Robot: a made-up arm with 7 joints.
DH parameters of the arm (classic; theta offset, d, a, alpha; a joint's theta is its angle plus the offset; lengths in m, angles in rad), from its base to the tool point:
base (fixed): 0 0.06 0 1.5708
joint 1: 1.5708 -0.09 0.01 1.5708
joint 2: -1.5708 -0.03 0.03 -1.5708
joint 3: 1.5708 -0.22 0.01 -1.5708
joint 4: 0 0 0.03 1.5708
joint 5: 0 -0.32 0.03 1.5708
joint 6: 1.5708 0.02 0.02 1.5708
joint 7: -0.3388 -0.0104 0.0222 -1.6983
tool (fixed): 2.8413 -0.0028 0 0
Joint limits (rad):
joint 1: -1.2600..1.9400
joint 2: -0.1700..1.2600
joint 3: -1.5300..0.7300
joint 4: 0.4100..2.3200
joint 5: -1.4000..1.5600
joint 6: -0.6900..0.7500
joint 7: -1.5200..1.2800
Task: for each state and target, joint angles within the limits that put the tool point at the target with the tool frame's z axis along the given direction. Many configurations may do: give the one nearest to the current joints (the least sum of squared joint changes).
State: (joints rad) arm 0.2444 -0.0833 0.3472 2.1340 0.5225 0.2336 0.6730
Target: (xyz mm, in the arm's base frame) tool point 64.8 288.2 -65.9 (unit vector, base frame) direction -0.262 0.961 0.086
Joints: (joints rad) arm -0.6762 -0.0281 0.7300 2.2925 0.3784 0.4381 0.6067
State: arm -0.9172 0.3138 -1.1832 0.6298 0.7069 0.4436 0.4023
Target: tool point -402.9 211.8 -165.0 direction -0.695 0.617 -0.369
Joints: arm -1.1755 0.4334 -1.0555 0.7329 1.0614 0.5450 1.0363
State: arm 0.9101 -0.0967 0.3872 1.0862 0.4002 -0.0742 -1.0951
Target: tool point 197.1 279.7 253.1 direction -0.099 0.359 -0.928
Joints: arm 1.2869 0.4132 0.3370 1.7723 0.4555 -0.0048 -0.6395
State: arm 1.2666 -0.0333 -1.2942 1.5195 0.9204 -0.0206 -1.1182
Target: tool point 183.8 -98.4 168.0 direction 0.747 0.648 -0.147
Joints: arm 1.5025 0.0753 -0.9115 1.8953 1.0578 -0.2255 -0.5084
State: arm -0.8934 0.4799 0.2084 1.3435 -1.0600 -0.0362 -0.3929
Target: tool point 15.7 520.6 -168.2 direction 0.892 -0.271 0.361
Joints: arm -0.3923 0.9699 0.2547 0.5772 -1.1062 0.6993 0.1116
